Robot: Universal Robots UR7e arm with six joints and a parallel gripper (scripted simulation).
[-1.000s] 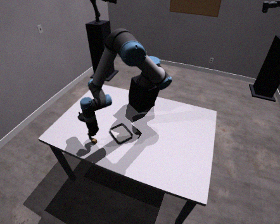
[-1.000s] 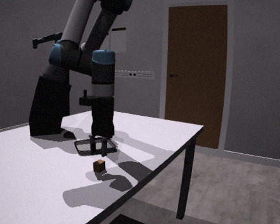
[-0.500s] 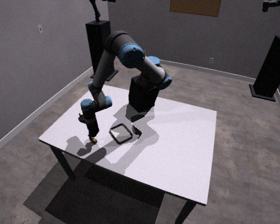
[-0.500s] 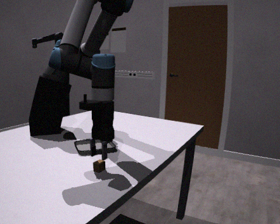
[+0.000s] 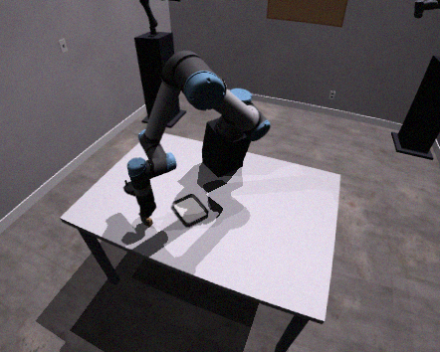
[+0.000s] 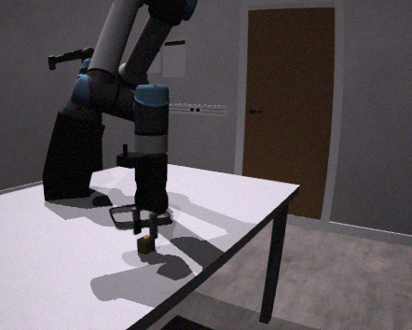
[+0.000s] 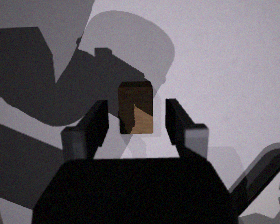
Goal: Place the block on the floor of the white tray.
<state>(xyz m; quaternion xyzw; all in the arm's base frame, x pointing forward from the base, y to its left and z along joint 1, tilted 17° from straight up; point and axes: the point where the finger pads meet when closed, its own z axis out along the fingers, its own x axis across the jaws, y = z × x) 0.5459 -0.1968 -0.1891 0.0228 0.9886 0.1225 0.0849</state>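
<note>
The brown wooden block lies 4 cm below my hand. Round my hand: tray 15 cm behind, 15 cm to the left, 4 cm below.
</note>
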